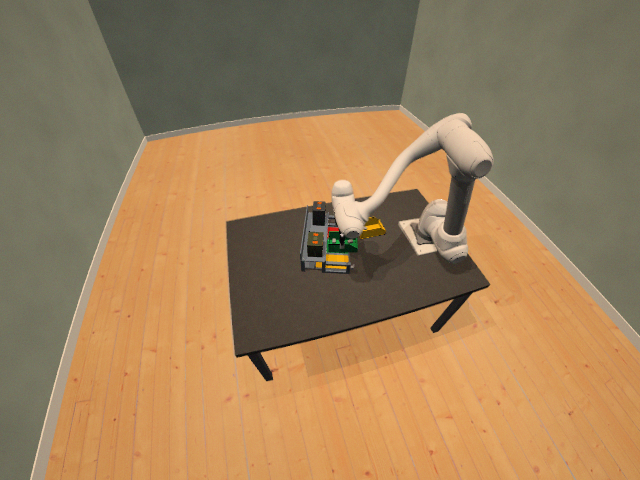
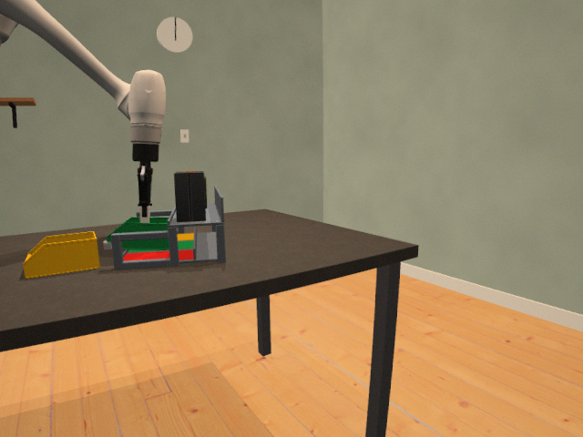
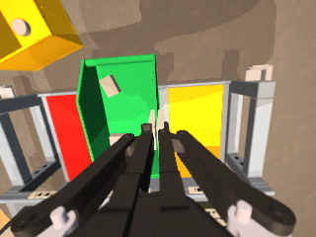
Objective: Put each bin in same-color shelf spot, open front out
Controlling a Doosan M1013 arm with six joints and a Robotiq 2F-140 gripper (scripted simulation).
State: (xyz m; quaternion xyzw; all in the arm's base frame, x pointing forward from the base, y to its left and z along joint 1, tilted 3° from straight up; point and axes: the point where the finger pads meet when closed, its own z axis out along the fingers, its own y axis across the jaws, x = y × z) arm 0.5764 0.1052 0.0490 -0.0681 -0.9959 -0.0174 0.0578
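Now: hand 50 mm to the left of the green bin, 40 mm above it and 10 mm past it. Round my hand: yellow bin 210 mm behind, 170 mm to the right, 50 mm below.
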